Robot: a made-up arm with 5 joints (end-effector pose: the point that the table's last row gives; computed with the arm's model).
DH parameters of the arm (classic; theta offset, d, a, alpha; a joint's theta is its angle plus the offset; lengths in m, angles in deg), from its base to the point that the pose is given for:
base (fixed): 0 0.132 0.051 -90
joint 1: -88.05 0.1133 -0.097 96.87
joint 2: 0 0.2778 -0.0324 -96.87
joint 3: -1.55 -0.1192 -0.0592 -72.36
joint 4: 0 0.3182 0.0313 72.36
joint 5: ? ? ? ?
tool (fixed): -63.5 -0.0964 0 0
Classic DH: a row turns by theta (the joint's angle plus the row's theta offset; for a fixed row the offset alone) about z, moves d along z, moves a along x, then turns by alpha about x.
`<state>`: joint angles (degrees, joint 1 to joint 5).
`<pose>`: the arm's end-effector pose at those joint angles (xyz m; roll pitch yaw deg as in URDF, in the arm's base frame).
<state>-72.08 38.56 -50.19 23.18 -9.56</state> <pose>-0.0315 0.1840 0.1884 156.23 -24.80 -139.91</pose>
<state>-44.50 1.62 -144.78 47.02 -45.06</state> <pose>-0.4762 0.0415 -0.1299 -122.40 -16.71 -96.27</pose>
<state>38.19 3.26 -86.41 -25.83 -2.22</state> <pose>0.0676 0.0383 0.4389 83.18 -45.12 -118.35</pose>
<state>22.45 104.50 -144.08 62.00 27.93</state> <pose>-0.4671 0.2716 0.1478 -24.17 -14.67 83.95</pose>
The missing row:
joint 5: 71.08 -0.0026 0.035 77.04
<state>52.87 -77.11 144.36 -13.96 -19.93</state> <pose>-0.4500 0.2443 0.5778 140.12 36.34 146.28</pose>
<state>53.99 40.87 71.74 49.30 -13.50</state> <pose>-0.4120 -0.2003 0.0903 -93.85 -22.62 -88.25</pose>
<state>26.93 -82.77 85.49 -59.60 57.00</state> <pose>-0.3835 0.3839 0.1157 5.75 64.42 41.33</pose>
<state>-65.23 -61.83 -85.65 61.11 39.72</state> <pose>-0.0254 -0.1138 0.0320 129.51 -38.81 -31.61</pose>
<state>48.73 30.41 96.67 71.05 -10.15</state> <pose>-0.5423 -0.1024 0.1602 -101.25 -42.68 -120.19</pose>
